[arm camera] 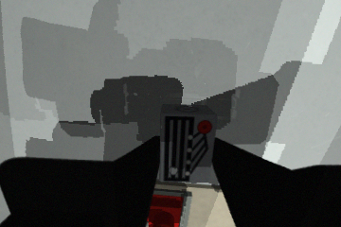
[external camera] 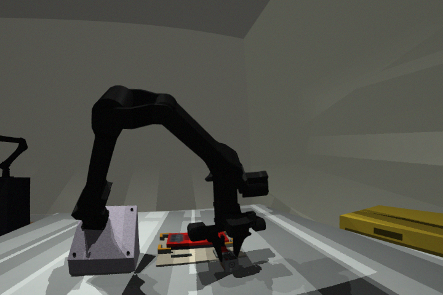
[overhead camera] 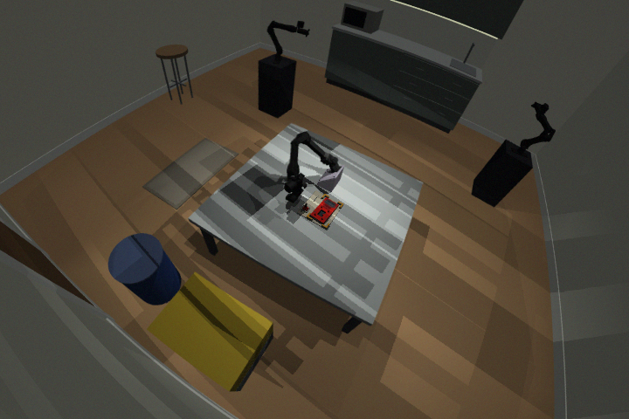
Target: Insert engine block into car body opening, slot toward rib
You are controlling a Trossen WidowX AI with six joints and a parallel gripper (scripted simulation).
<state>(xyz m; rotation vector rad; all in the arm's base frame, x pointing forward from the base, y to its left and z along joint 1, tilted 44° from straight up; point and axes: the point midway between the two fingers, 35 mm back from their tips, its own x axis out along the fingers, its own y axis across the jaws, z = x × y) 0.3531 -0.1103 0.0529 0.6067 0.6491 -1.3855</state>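
The grey holder lies 1 cm ahead of my gripper tip, 9 cm to the left of it and 1 cm above it. Also, from my gripper tip: engine block (1 cm ahead, 1 cm below).
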